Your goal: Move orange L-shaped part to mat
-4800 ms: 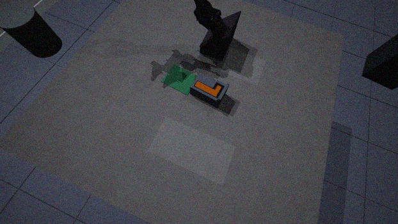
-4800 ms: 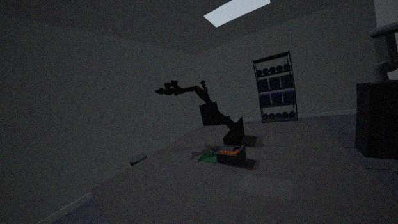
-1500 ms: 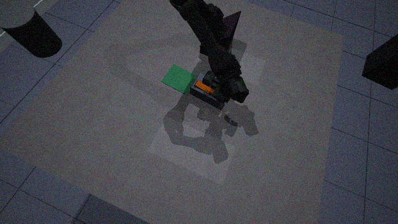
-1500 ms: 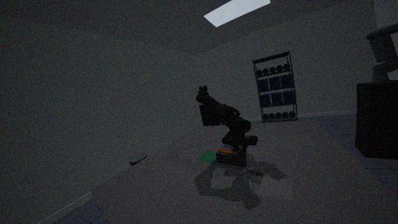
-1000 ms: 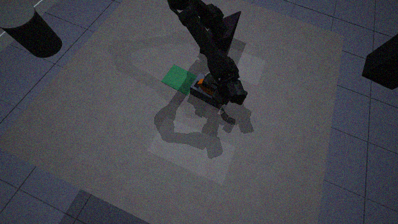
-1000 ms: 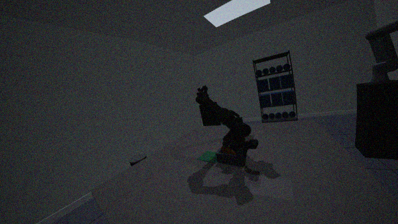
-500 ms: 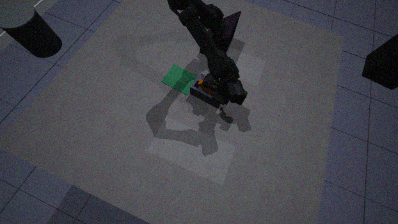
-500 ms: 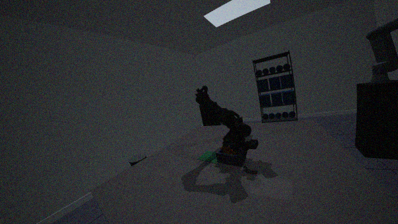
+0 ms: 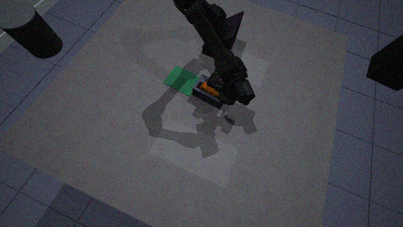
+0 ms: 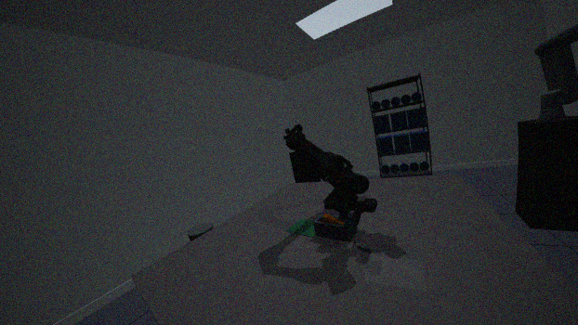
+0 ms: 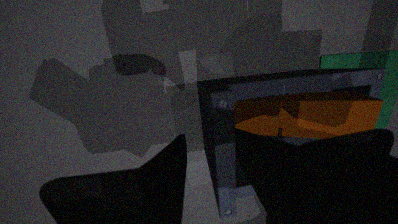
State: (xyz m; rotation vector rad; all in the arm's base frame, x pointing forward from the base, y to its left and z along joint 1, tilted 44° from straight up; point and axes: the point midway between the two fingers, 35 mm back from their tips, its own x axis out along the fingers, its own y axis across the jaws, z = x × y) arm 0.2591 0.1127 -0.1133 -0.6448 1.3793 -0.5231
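Now: gripper tip 50 mm to the left of the orange L-shaped part and 10 mm above it. From my gripper tip the other things lie so: green mat (230 mm to the right, 70 mm below).
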